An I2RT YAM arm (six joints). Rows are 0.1 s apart.
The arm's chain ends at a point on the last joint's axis. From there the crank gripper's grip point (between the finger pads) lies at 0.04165 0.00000 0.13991 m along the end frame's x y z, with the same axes.
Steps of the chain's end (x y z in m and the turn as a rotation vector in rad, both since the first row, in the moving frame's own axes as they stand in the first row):
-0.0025, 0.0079, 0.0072, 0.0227, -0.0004, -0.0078
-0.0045, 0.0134, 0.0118, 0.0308, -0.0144, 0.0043
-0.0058, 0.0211, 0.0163, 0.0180, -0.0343, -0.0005
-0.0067, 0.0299, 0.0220, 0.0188, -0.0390, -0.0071
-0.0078, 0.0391, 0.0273, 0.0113, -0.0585, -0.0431
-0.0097, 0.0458, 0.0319, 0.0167, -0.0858, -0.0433
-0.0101, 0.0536, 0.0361, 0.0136, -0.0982, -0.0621
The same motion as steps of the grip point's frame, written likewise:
-0.0026, 0.0044, 0.0072, 0.0227, -0.0004, -0.0078
-0.0065, 0.0093, 0.0123, 0.0308, -0.0144, 0.0043
-0.0106, 0.0185, 0.0176, 0.0180, -0.0343, -0.0005
-0.0122, 0.0270, 0.0235, 0.0188, -0.0390, -0.0071
-0.0161, 0.0359, 0.0295, 0.0113, -0.0585, -0.0431
-0.0219, 0.0419, 0.0349, 0.0167, -0.0858, -0.0433
-0.0241, 0.0495, 0.0395, 0.0136, -0.0982, -0.0621

